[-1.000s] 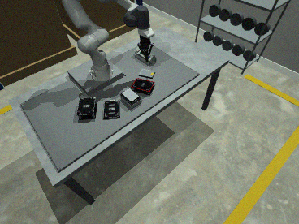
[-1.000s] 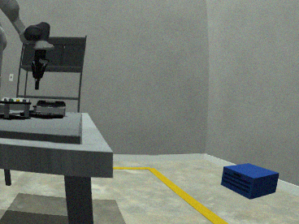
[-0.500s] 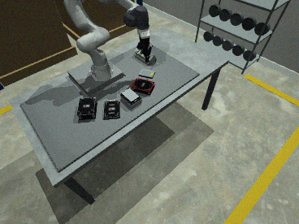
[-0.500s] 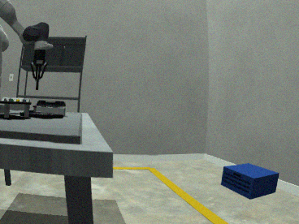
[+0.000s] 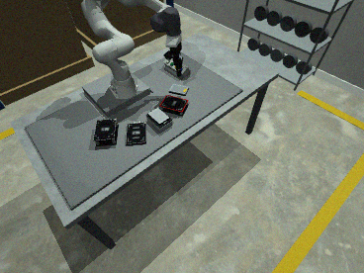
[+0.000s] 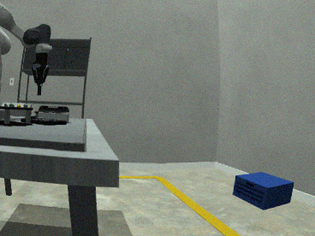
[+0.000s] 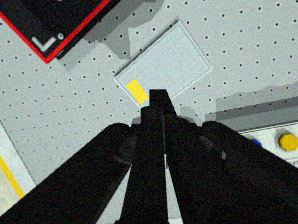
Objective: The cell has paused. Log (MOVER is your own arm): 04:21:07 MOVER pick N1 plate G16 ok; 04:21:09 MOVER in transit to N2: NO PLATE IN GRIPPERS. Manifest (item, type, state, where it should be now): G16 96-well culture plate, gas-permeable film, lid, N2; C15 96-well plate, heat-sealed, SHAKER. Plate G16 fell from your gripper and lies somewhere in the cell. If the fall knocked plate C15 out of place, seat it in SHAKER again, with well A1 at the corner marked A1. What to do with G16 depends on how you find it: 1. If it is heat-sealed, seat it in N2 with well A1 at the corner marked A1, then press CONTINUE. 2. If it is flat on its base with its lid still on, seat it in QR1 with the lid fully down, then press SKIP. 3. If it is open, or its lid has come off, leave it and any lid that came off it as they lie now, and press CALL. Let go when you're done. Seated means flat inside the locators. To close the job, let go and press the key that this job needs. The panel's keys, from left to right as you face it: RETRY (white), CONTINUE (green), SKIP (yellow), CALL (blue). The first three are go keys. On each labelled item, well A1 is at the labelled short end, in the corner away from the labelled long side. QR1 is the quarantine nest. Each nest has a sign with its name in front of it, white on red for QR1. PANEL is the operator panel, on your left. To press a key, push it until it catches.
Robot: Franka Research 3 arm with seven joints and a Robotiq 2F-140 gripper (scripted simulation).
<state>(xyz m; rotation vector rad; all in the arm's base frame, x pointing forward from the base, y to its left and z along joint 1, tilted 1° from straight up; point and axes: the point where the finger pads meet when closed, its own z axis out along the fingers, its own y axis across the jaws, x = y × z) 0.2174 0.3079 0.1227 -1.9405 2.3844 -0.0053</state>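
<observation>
My hand is 10 mm past the plate lid and 150 mm above it. Round my hand: blue CALL key 120 mm behind, 120 mm to the left, 100 mm below; QR1 nest 100 mm ahead, 140 mm to the right, 130 mm below; yellow SKIP key 170 mm behind, 120 mm to the left, 100 mm below.
</observation>
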